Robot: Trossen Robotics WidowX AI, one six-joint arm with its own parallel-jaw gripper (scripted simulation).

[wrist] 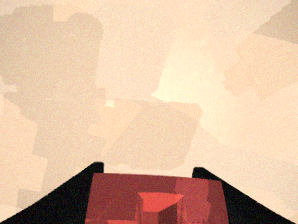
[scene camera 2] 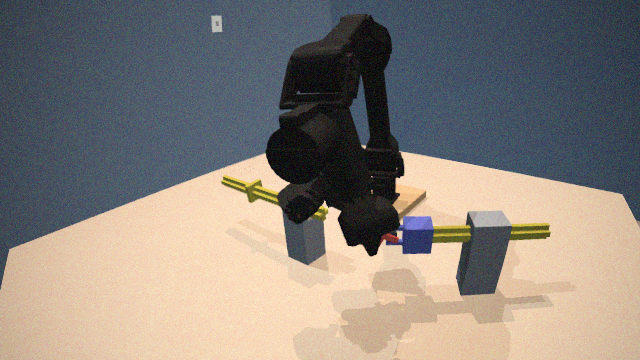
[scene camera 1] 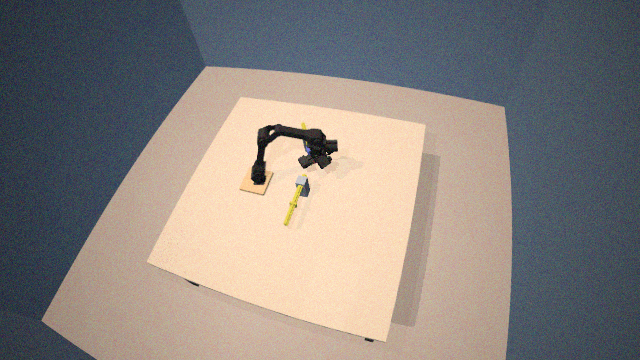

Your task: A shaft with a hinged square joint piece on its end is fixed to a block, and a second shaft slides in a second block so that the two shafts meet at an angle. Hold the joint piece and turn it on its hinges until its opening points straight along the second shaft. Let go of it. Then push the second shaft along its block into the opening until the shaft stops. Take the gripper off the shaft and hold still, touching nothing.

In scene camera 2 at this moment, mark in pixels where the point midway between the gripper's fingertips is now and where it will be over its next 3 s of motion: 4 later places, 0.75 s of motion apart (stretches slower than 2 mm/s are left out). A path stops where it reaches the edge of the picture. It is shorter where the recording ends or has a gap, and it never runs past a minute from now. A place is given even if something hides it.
My gripper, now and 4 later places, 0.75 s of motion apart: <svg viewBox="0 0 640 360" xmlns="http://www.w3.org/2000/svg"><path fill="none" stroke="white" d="M369 247L362 230L353 139L303 173L306 201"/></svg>
